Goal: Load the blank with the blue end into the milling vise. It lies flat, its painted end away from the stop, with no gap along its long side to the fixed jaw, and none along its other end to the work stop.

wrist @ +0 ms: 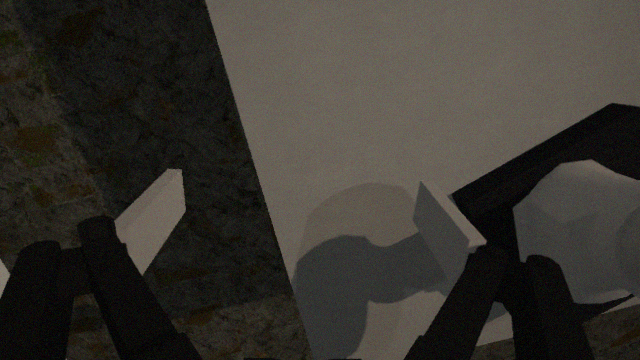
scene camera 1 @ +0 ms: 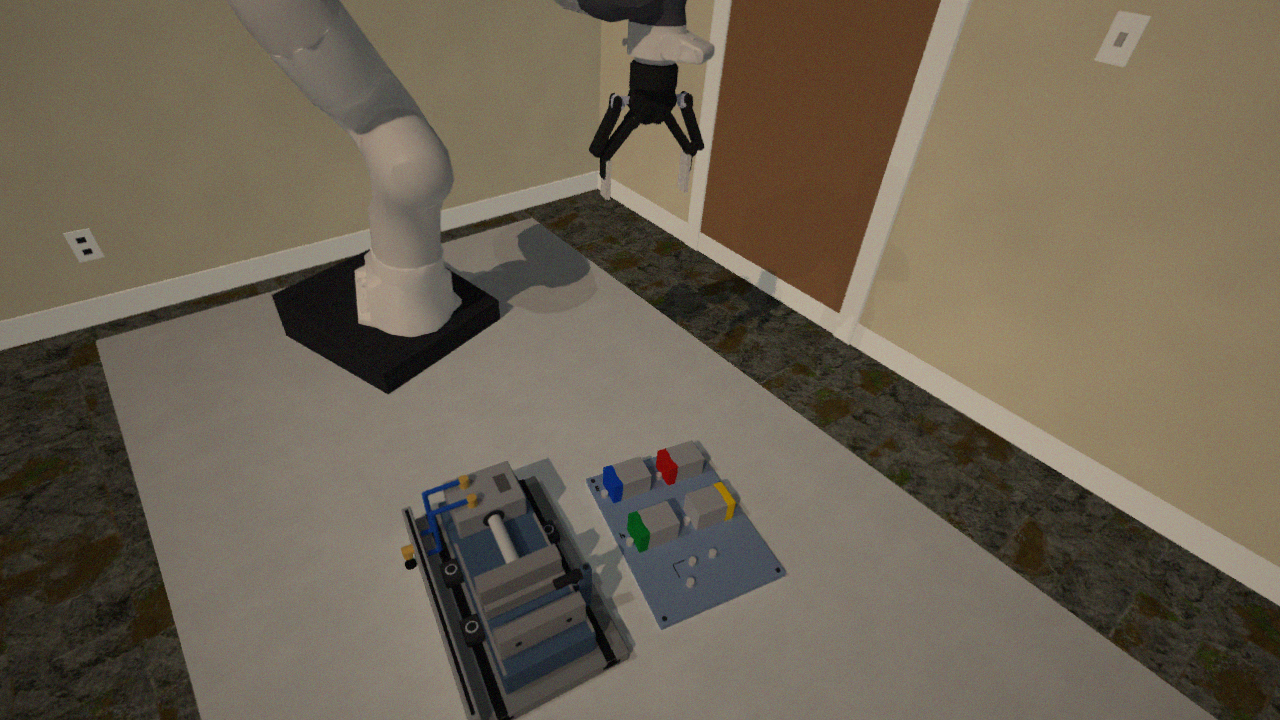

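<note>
The blank with the blue end (scene camera 1: 631, 476) lies on the blue-grey plate (scene camera 1: 733, 582), at its back left corner, with its blue end facing left toward the vise. The milling vise (scene camera 1: 613, 646) stands left of the plate, with two grey jaw blocks across it and a white rod behind them. No blank shows between the jaws. I cannot tell which block is the fixed jaw, and the work stop is hard to make out. My gripper (scene camera 1: 645, 177) (wrist: 302, 195) is open and empty, high above the far part of the table, well behind the plate and the vise.
Blanks with a red end (scene camera 1: 686, 460), a green end (scene camera 1: 659, 522) and a yellow end (scene camera 1: 707, 506) also lie on the plate, with several small white pegs. Blue pipes (scene camera 1: 431, 510) stand at the vise's back left. The robot's base stands on a black block (scene camera 1: 389, 367).
</note>
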